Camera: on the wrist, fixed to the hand. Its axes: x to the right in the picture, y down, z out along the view.
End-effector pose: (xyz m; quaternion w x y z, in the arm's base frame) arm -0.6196 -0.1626 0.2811 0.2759 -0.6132 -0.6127 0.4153
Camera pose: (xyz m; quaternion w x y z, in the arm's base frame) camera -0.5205 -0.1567 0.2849 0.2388 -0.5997 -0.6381 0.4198
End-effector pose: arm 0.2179 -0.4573 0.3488 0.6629 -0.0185 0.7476 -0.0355
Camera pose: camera 0.1331 -0.4067 0.3596 0.6899 -0.0430 0.7224 -0.0195
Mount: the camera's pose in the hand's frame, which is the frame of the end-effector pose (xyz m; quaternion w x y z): -0.0043 0.0480 -0.0869 0.9989 -0.0268 -0.0381 -0.0072
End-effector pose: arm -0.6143 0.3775 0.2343 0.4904 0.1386 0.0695 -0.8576
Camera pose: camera -0.5562 0.3788 0.1537 0.4900 0.0921 0.0747 -0.8636
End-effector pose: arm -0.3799 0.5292 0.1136 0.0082 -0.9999 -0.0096 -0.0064
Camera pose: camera -0.3844 0.4797 0.1996 0.0190 0.9992 0.0169 -0.0314
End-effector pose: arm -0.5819 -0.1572 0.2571 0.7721 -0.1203 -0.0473 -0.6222
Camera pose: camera -0.5428 -0.1649 0.1661 0.7617 -0.1642 -0.0609 -0.6238
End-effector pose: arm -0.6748 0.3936 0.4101 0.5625 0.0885 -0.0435 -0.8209
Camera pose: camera -0.6125 0.3826 0.3335 0.5567 0.0424 -0.0422 -0.8286
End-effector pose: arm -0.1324 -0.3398 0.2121 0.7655 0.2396 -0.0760 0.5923
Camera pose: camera -0.1935 -0.2950 0.1477 0.7724 0.2419 -0.1192 0.5750
